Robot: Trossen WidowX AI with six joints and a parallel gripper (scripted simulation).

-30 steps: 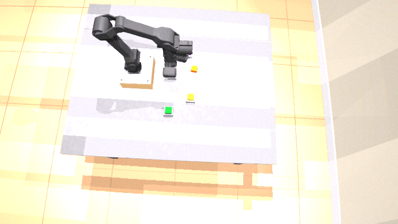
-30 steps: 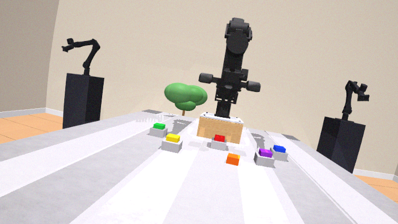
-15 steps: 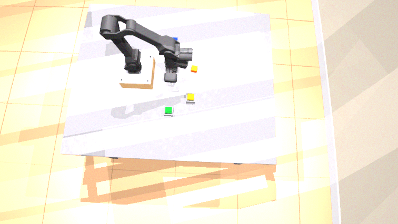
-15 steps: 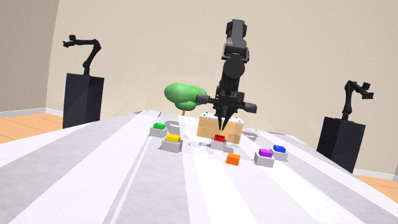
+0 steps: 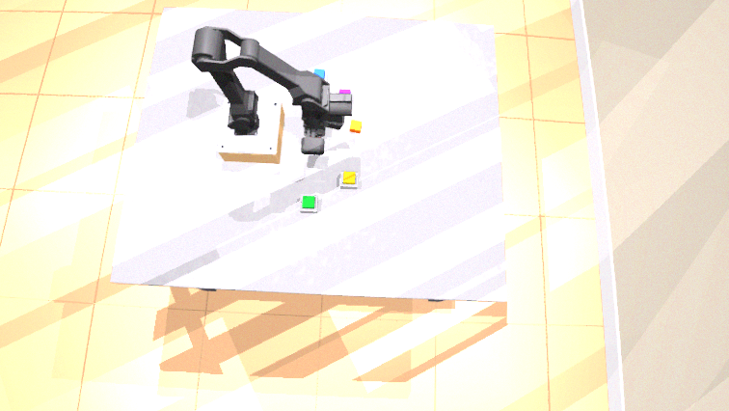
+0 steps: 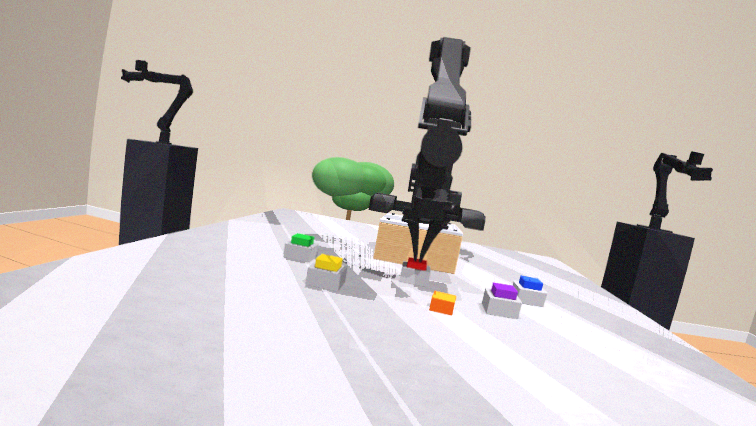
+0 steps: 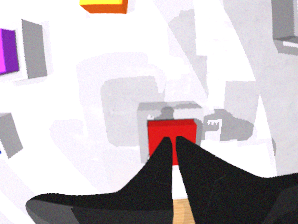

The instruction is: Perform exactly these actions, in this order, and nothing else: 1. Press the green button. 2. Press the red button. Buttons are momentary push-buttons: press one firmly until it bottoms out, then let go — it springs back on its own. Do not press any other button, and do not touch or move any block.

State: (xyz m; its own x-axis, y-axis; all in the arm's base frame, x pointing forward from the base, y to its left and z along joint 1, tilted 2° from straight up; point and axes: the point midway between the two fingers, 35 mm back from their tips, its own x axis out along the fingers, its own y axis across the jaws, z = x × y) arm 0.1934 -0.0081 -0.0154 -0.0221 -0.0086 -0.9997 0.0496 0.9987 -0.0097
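Right now my gripper tip is 1 cm above the red button. From my gripper tip the other things lie so: yellow button (9 cm ahead, 13 cm to the right); then orange block (11 cm ahead, 4 cm to the left, 3 cm below); then purple button (8 cm ahead, 13 cm to the left).
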